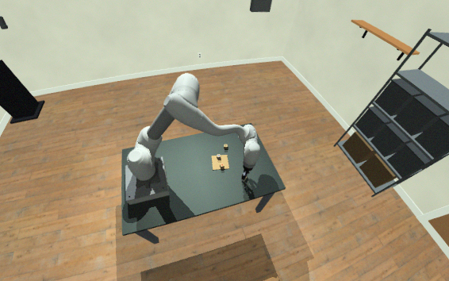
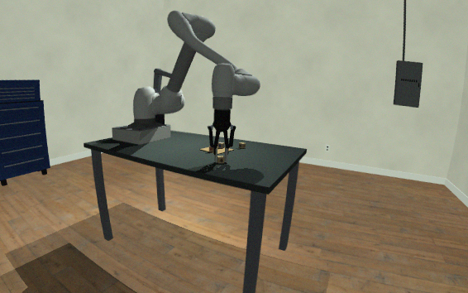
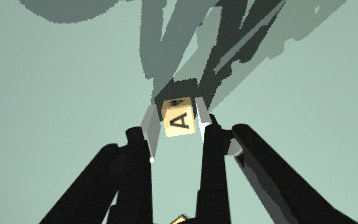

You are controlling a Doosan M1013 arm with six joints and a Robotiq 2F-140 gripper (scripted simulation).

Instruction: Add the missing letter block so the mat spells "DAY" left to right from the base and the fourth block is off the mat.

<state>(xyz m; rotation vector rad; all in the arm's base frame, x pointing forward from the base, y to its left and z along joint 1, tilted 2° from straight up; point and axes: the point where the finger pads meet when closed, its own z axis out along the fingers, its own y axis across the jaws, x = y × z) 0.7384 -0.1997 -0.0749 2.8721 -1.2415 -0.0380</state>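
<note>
My hand is 150 mm past the tan mat, 210 mm to the right of it and 40 mm above it. Round my hand: blue D block (150 mm behind, 250 mm to the left, 20 mm below); then red Y block (140 mm behind, 160 mm to the left, 20 mm below).
</note>
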